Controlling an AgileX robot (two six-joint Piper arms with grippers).
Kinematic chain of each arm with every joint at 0, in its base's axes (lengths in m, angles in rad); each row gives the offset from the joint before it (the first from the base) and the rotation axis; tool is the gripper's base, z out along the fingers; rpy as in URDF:
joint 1: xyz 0 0 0.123 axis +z
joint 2: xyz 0 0 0 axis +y
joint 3: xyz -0.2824 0 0.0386 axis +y
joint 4: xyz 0.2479 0 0.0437 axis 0.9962 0 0.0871
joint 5: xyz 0 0 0 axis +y
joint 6: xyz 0.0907 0 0.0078 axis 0.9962 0 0.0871
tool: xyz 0 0 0 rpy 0 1.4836 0
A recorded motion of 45 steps. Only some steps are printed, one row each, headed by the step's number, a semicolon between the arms.
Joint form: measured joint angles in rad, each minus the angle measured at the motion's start. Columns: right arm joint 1, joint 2, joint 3, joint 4, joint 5, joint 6; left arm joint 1, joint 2, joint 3, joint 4, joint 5, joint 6.
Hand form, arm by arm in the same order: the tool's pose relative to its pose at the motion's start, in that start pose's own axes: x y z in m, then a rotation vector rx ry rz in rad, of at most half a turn. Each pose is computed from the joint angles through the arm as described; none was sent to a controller.
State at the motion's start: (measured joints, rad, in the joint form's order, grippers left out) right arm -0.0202 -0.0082 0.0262 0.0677 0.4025 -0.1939; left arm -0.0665 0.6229 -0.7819 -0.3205 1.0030 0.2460
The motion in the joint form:
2: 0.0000 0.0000 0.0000 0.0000 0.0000 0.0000; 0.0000 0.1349 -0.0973 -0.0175 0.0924 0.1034
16: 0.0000 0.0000 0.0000 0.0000 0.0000 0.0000; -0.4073 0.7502 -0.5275 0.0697 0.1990 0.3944
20: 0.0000 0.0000 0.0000 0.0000 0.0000 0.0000; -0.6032 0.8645 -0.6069 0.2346 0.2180 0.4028
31: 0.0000 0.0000 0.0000 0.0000 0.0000 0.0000; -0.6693 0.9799 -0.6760 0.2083 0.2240 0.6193
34: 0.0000 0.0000 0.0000 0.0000 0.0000 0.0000; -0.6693 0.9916 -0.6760 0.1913 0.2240 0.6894
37: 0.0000 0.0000 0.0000 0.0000 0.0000 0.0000; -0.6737 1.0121 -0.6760 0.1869 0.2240 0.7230
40: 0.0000 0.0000 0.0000 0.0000 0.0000 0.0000; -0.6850 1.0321 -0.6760 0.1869 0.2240 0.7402
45: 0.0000 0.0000 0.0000 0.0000 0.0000 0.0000; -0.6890 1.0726 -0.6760 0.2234 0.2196 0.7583
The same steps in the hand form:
2: 0.0000 0.0000 0.0000 0.0000 0.0000 0.0000; -0.0222 0.0017 0.0106 0.0463 0.1197 0.0840
16: 0.0000 0.0000 0.0000 0.0000 0.0000 0.0000; -0.1072 -0.0643 0.1206 0.3524 0.4199 0.6839
20: 0.0000 0.0000 0.0000 0.0000 0.0000 0.0000; -0.1026 -0.1089 0.1436 0.3491 0.4906 0.9471
31: 0.0000 0.0000 0.0000 0.0000 0.0000 0.0000; -0.0985 -0.1384 0.1701 0.4818 0.4986 1.1915
34: 0.0000 0.0000 0.0000 0.0000 0.0000 0.0000; -0.0966 -0.1402 0.1738 0.5196 0.4937 1.2467
37: 0.0000 0.0000 0.0000 0.0000 0.0000 0.0000; -0.0931 -0.1426 0.1806 0.5413 0.5065 1.2779
40: 0.0000 0.0000 0.0000 0.0000 0.0000 0.0000; -0.0887 -0.1467 0.1866 0.5585 0.5221 1.3020
45: 0.0000 0.0000 0.0000 0.0000 0.0000 0.0000; -0.0829 -0.1465 0.2015 0.5466 0.5639 1.3447

